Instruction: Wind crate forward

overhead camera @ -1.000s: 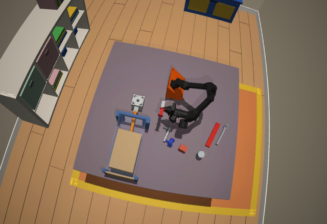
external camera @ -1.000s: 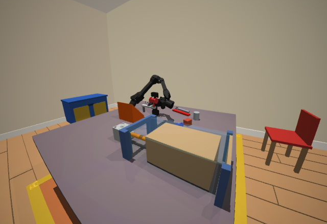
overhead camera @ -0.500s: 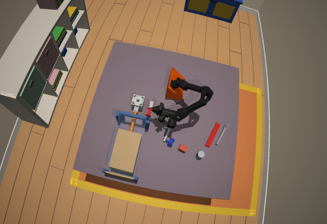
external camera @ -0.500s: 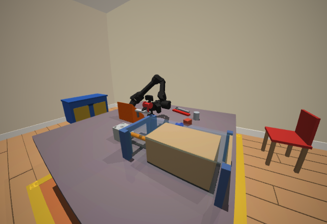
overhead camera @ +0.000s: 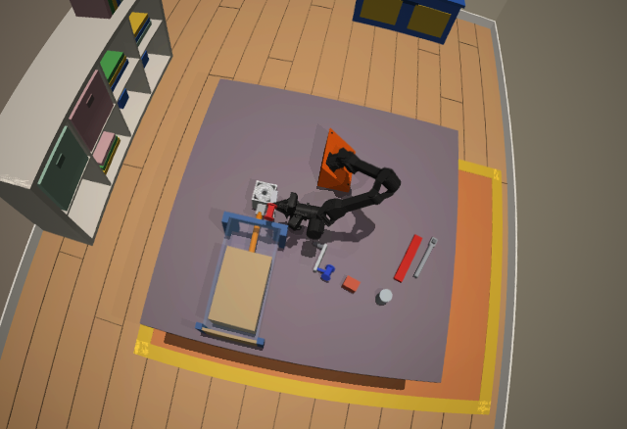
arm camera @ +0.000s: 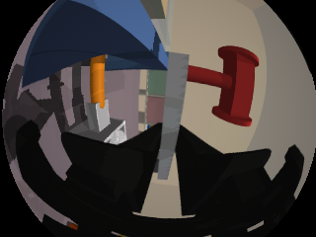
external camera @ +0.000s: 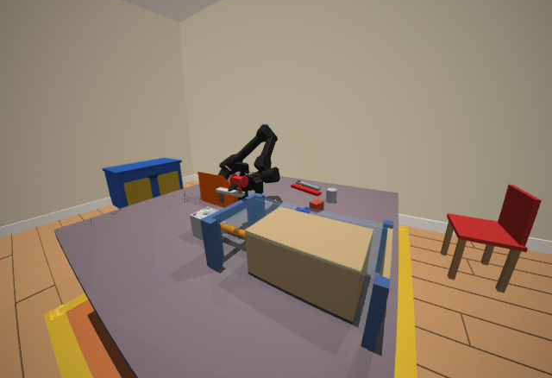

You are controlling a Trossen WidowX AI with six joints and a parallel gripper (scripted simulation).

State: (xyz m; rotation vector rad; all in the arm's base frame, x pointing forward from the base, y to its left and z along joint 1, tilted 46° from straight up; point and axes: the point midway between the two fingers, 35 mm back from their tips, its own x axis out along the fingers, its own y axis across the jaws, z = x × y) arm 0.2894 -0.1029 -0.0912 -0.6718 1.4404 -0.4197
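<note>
My gripper tip is now 50 mm short of the red grip, 10 mm to the right of it and 40 mm below it. Round my gripper tip: blue frame 80 mm ahead, 40 mm to the right, 70 mm below; winch handle 10 mm ahead, 10 mm to the left, 10 mm above; grey winch 100 mm behind, 70 mm to the right, 150 mm below.
</note>
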